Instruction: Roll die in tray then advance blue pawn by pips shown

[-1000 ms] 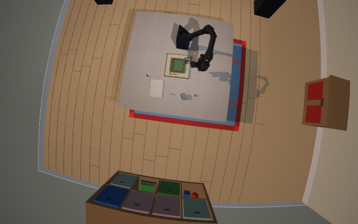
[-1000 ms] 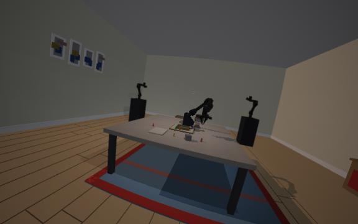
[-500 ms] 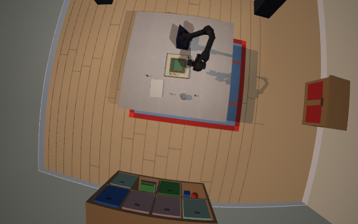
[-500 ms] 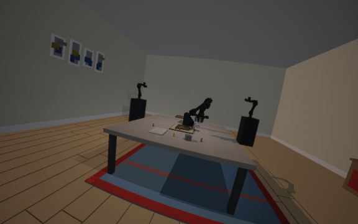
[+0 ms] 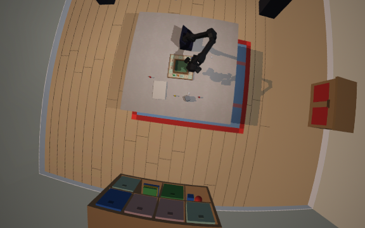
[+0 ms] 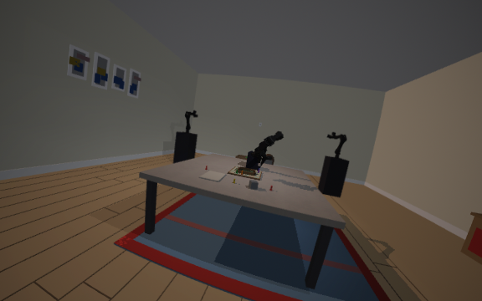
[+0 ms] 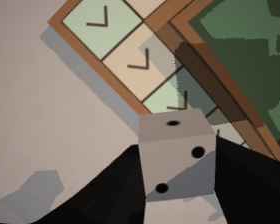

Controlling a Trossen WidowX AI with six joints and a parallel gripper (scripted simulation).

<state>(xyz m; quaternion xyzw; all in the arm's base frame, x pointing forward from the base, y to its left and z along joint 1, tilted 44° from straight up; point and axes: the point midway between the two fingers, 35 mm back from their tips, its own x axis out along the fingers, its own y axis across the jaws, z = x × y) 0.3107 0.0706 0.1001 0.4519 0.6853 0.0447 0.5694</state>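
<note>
Right now the blue pawn is 160 mm behind my gripper tip, 80 mm below it and 10 mm to the right of it. The rest, counted from my gripper tip: die: right at my gripper tip; green tray: 120 mm to the right, 100 mm below, 40 mm behind; grey block: 320 mm ahead, 90 mm below.
</note>
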